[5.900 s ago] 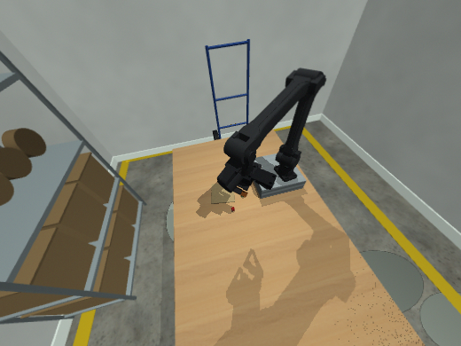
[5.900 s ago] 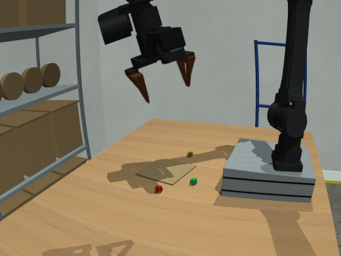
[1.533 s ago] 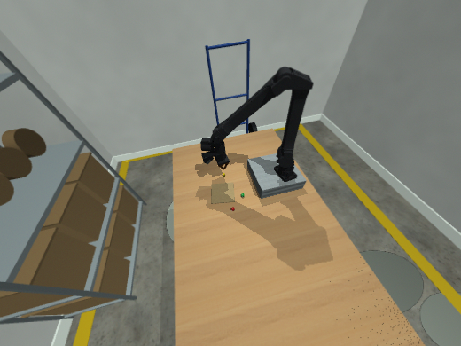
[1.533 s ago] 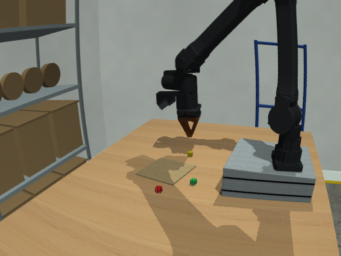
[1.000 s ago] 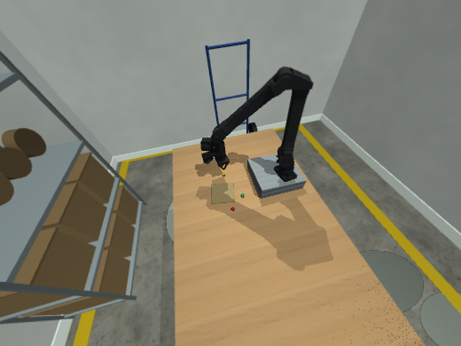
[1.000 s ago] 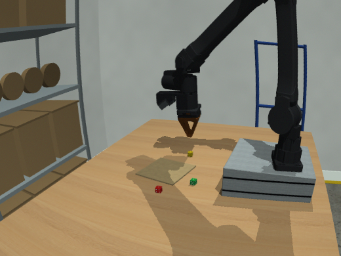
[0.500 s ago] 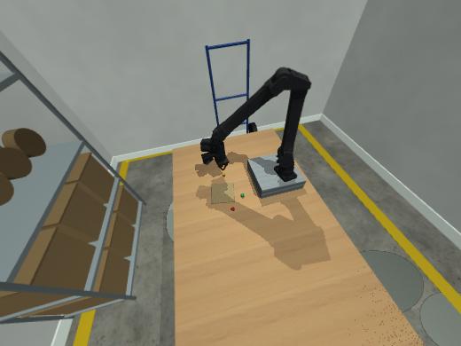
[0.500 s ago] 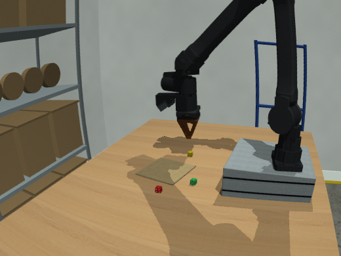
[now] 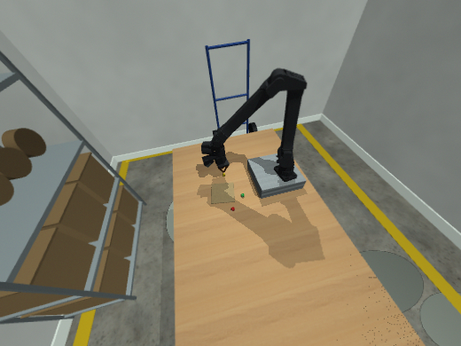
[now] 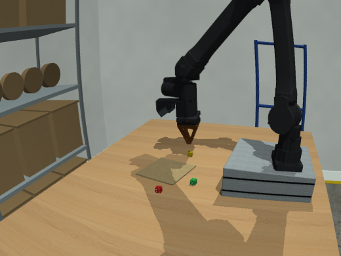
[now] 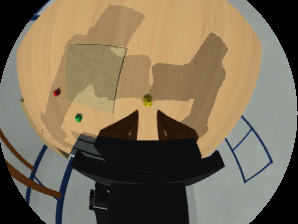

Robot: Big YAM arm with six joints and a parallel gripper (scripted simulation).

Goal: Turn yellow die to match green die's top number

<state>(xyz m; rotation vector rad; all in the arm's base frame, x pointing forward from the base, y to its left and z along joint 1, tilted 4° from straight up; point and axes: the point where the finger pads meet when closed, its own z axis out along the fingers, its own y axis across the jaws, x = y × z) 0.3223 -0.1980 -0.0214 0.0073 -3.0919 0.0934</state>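
Now: the yellow die 5 cm below my hand. Also, from my hand: red die: 26 cm to the left, 5 cm below, 4 cm ahead; then green die: 20 cm to the left, 5 cm below, 5 cm behind; then tan mat: 12 cm to the left, 6 cm below, 5 cm ahead.
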